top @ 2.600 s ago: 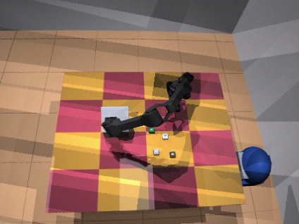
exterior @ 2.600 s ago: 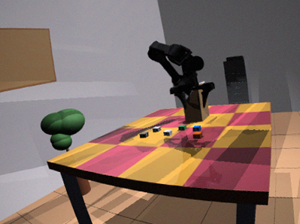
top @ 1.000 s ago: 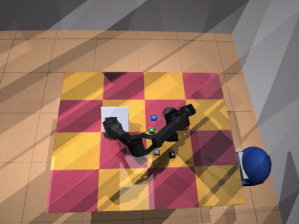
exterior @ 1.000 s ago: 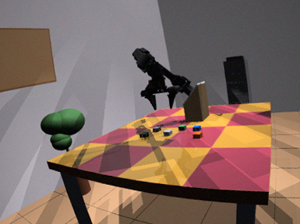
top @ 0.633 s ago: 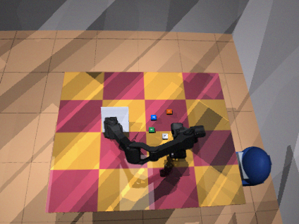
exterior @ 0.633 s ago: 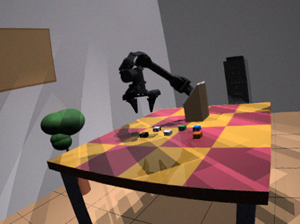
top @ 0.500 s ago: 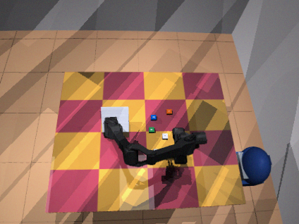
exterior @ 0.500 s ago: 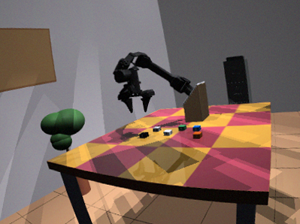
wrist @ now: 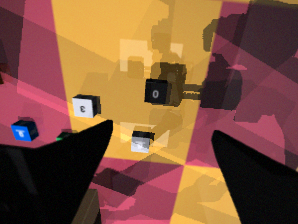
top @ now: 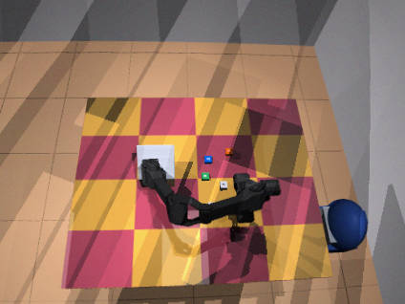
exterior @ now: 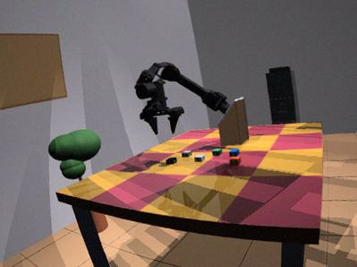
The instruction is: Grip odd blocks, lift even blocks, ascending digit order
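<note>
My gripper tip is 110 mm above the black block and 10 mm to the right of it. Also, from my gripper tip: white block: 120 mm to the left, 110 mm below, 30 mm behind; green block: 170 mm to the left, 110 mm below, 110 mm behind; grey block: 110 mm below, 100 mm behind, 30 mm to the left.
</note>
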